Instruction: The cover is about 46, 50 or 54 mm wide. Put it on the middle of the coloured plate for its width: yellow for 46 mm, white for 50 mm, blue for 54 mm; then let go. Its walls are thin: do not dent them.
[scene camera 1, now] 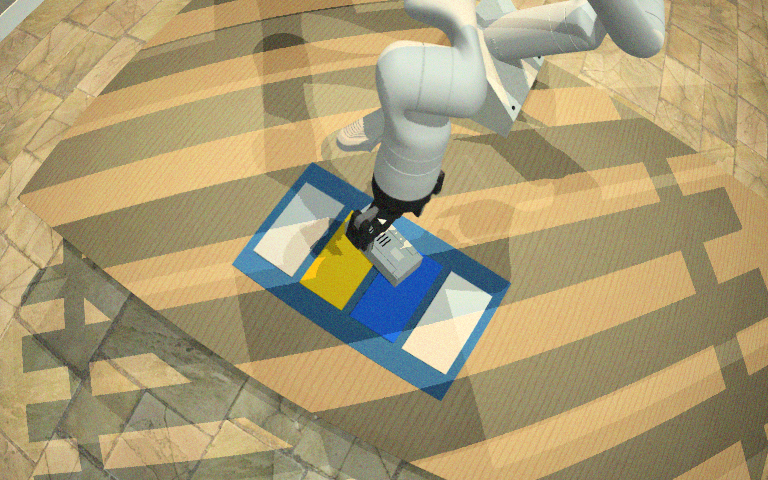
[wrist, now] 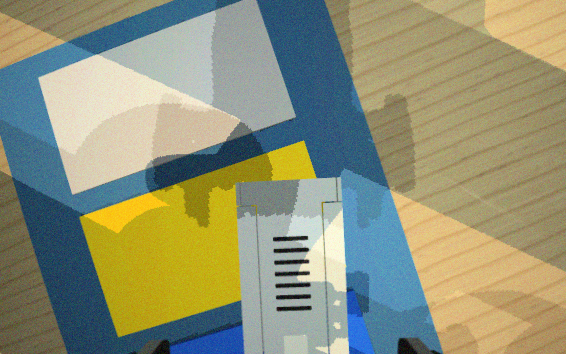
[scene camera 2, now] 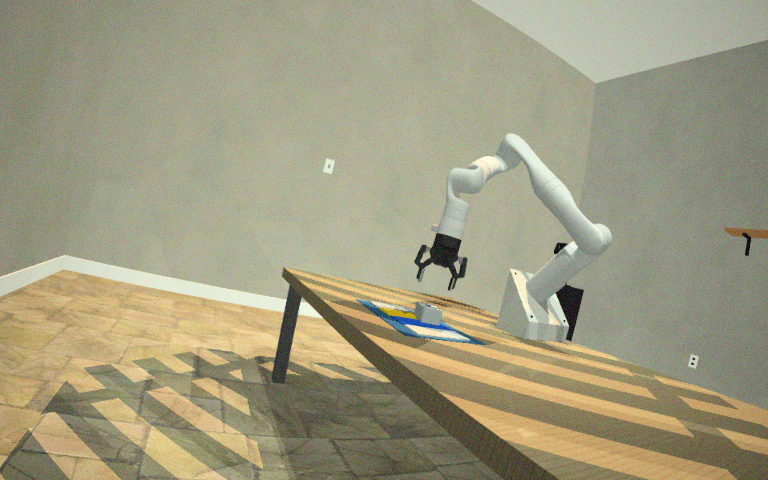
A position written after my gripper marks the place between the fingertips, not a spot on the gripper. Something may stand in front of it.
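There's a grey cover (scene camera 1: 396, 251) that I can see, and the wrist view gives me the cover (wrist: 281, 254) as well. I'm also seeing a yellow plate (scene camera 1: 339, 269), and that yellow plate (wrist: 172, 253) shows from the wrist too. Then there's a blue plate (scene camera 1: 385, 309), a white plate (scene camera 1: 441, 333) and a blue mat (scene camera 2: 372, 306). As for my gripper (scene camera 1: 390, 229), I see it there, and scene camera 2 also shows my gripper (scene camera 2: 434, 286).
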